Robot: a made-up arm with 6 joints. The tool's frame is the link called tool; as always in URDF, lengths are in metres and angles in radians.
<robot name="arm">
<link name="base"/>
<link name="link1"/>
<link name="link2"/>
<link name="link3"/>
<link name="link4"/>
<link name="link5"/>
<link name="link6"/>
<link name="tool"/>
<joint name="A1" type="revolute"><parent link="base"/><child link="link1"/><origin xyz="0.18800 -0.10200 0.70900"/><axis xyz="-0.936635 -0.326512 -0.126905"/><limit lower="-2.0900" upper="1.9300" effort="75" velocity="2.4"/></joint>
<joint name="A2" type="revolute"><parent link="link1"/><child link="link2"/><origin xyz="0.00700 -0.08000 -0.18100"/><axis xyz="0.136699 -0.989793 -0.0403"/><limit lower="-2.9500" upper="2.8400" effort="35" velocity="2.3"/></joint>
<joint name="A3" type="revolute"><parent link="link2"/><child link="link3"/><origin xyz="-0.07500 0.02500 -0.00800"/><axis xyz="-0.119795 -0.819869 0.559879"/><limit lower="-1.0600" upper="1.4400" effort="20" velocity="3.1"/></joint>
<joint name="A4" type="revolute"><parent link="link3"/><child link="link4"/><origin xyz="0.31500 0.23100 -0.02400"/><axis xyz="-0.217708 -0.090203 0.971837"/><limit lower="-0.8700" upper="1.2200" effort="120" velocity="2.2"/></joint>
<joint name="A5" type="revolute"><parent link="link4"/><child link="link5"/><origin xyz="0.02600 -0.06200 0.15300"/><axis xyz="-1 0 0"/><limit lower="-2.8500" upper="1.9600" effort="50" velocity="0.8"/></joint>
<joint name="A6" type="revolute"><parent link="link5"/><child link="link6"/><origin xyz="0.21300 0.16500 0.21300"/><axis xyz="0 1 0"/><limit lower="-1.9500" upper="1.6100" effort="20" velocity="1.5"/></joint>
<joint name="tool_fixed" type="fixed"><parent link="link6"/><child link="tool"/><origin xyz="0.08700 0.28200 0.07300" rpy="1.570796 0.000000 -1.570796"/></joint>
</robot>
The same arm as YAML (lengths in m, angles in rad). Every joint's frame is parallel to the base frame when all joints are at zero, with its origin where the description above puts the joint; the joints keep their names.
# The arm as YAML. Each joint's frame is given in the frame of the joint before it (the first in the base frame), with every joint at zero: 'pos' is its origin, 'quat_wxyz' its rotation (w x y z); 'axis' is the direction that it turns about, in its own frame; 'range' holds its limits. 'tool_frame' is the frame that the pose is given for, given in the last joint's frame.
length_unit: m
angle_unit: rad
joints:
  - joint: A1
    pos: [0.188, -0.102, 0.709]
    quat_wxyz: [1.0, 0.0, 0.0, 0.0]
    axis: [-0.936635, -0.326512, -0.126905]
    range: [-2.09, 1.93]
  - joint: A2
    pos: [0.007, -0.08, -0.181]
    quat_wxyz: [1.0, 0.0, 0.0, 0.0]
    axis: [0.136699, -0.989793, -0.0403]
    range: [-2.95, 2.84]
  - joint: A3
    pos: [-0.075, 0.025, -0.008]
    quat_wxyz: [1.0, 0.0, 0.0, 0.0]
    axis: [-0.119795, -0.819869, 0.559879]
    range: [-1.06, 1.44]
  - joint: A4
    pos: [0.315, 0.231, -0.024]
    quat_wxyz: [1.0, 0.0, 0.0, 0.0]
    axis: [-0.217708, -0.090203, 0.971837]
    range: [-0.87, 1.22]
  - joint: A5
    pos: [0.026, -0.062, 0.153]
    quat_wxyz: [1.0, 0.0, 0.0, 0.0]
    axis: [-1.0, 0.0, 0.0]
    range: [-2.85, 1.96]
  - joint: A6
    pos: [0.213, 0.165, 0.213]
    quat_wxyz: [1.0, 0.0, 0.0, 0.0]
    axis: [0.0, 1.0, 0.0]
    range: [-1.95, 1.61]
tool_frame:
  pos: [0.087, 0.282, 0.073]
  quat_wxyz: [0.5, 0.5, -0.5, -0.5]

